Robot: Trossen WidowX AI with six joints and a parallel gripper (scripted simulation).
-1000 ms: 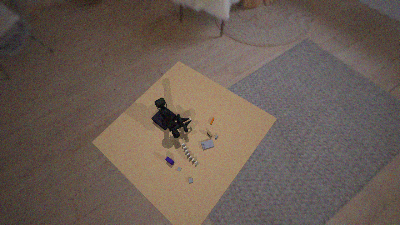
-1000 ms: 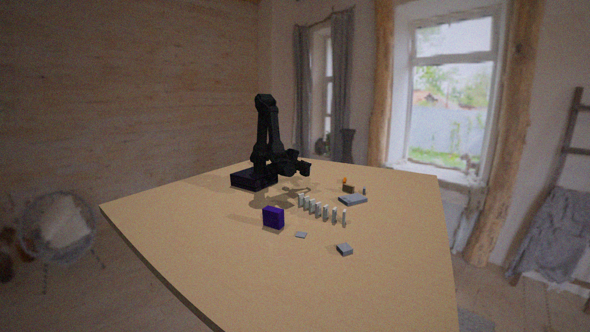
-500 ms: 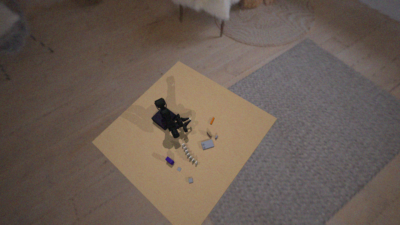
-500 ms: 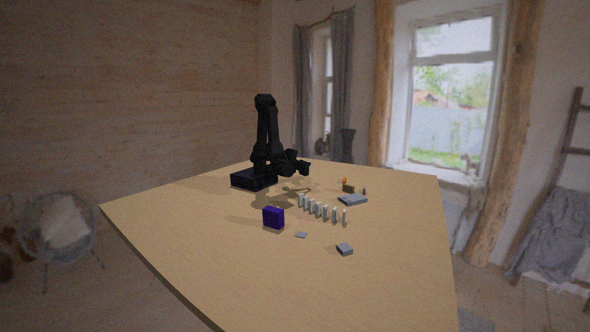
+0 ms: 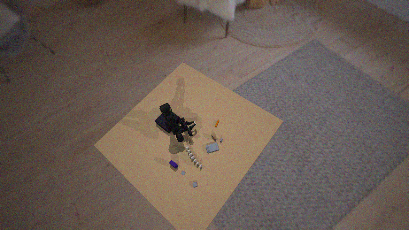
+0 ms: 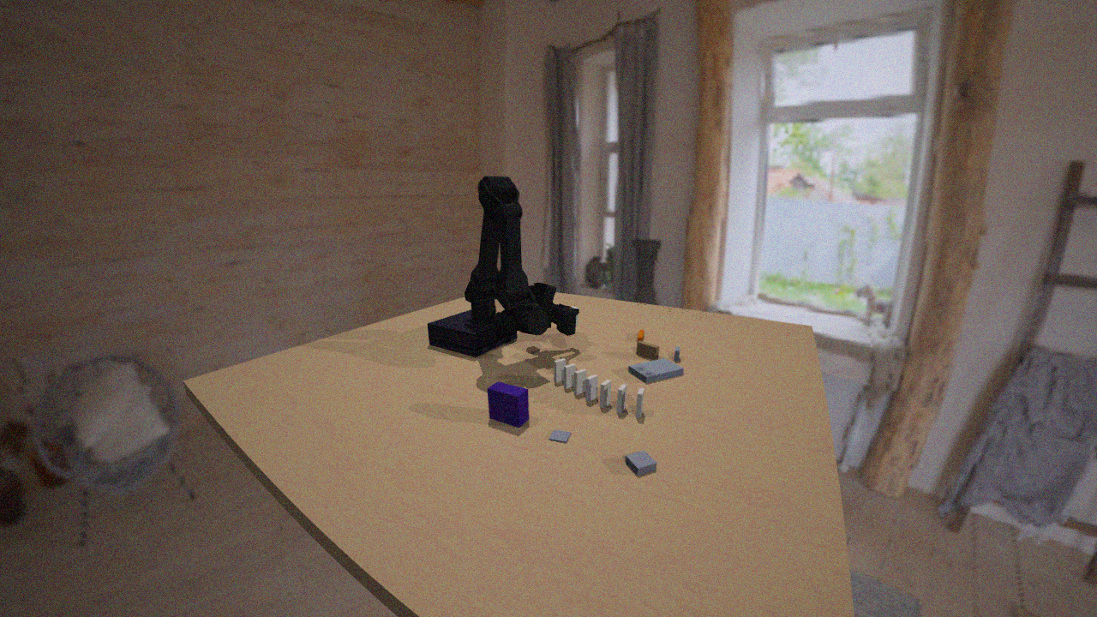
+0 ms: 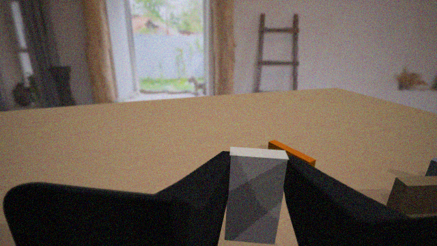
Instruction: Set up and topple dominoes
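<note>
Now: the brown block 20 cm ahead of my gripper tip, 3 cm to the left of it and 8 cm below it. From my gripper tip the other things lie so: flat blue-grey slab (25 cm ahead, 6 cm to the right, 9 cm below); then purple block (10 cm ahead, 40 cm to the right, 7 cm below); then orange bar (13 cm ahead, 16 cm to the left, 9 cm below).
</note>
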